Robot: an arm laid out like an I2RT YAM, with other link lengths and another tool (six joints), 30 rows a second.
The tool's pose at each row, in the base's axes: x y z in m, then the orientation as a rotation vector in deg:
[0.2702 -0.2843 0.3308 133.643 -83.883 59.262]
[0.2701 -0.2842 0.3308 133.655 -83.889 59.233]
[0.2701 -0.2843 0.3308 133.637 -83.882 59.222]
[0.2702 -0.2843 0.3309 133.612 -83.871 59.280]
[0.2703 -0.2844 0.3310 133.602 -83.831 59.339]
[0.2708 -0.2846 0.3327 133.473 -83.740 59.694]
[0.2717 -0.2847 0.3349 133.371 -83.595 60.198]
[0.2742 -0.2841 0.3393 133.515 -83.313 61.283]
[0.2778 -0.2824 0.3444 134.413 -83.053 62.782]
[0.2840 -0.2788 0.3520 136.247 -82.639 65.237]
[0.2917 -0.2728 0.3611 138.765 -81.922 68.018]
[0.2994 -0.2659 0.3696 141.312 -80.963 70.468]
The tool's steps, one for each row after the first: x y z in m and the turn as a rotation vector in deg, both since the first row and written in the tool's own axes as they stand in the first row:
[-0.0001 0.0000 -0.0001 -0.009 -0.020 -0.002]
[0.0000 0.0001 0.0000 -0.028 -0.011 -0.008]
[0.0001 0.0000 -0.0001 -0.011 0.029 -0.003]
[0.0002 -0.0001 -0.0001 0.012 0.069 -0.019]
[0.0016 -0.0007 -0.0010 0.128 0.305 -0.008]
[0.0034 -0.0019 -0.0021 0.344 0.596 -0.008]
[0.0064 -0.0051 -0.0045 1.052 0.988 -0.014]
[0.0095 -0.0100 -0.0075 2.504 1.057 0.022]
[0.0135 -0.0184 -0.0121 5.121 0.918 0.082]
[0.0172 -0.0297 -0.0183 8.340 0.520 -0.012]
[0.0199 -0.0412 -0.0246 11.353 0.022 -0.292]

